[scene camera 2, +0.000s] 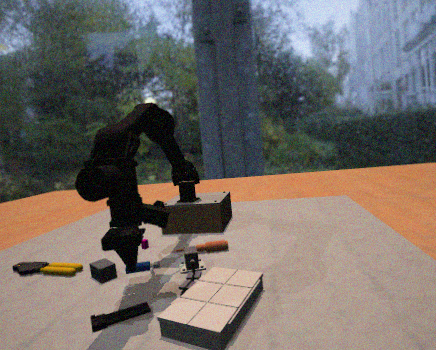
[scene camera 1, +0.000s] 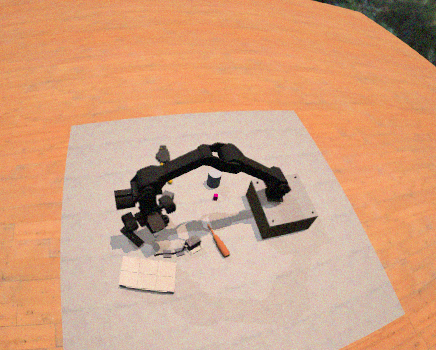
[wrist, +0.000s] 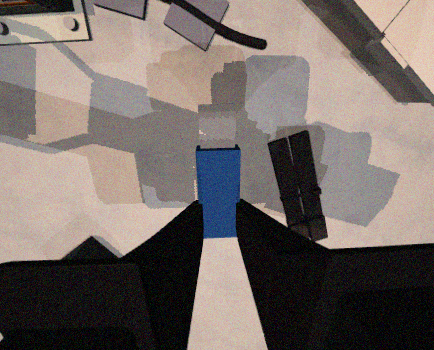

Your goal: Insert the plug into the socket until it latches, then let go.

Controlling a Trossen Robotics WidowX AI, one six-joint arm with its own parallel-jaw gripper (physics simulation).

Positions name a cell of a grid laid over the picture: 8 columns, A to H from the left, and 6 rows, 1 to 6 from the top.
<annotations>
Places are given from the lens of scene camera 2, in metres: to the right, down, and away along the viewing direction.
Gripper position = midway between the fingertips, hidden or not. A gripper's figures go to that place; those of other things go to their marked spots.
my gripper (scene camera 2: C5): -0.17, 0.19, 0.55
white tiled block (scene camera 2: E6): 0.00, 0.21, 0.45
black bar (scene camera 2: B6): -0.20, 0.25, 0.45
The marked spots on the white tiled block and the black bar are 0.21 m apart.
</annotations>
